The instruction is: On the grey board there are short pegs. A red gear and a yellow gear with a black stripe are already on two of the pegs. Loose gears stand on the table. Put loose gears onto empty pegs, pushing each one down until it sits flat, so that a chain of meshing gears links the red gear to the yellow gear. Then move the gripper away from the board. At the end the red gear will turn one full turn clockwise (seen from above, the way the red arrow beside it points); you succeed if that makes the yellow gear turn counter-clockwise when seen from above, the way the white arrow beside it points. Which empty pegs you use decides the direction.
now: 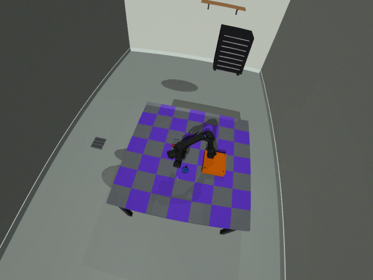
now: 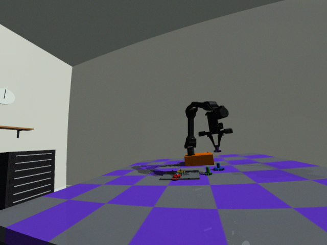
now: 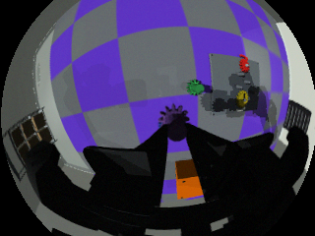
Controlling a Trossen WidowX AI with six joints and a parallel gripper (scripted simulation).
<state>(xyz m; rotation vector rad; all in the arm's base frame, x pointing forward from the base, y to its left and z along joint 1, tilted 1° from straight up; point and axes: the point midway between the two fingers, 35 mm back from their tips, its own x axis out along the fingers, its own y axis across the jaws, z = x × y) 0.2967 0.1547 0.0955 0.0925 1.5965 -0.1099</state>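
My gripper tip is 240 mm to the left of the red gear, 130 mm above it and 80 mm short of it. From my gripper tip the other things lie so: green gear (130 mm below, 70 mm to the right, 20 mm ahead); then purple gear (10 mm below); then blue gear (130 mm below, 70 mm behind, 10 mm to the left).
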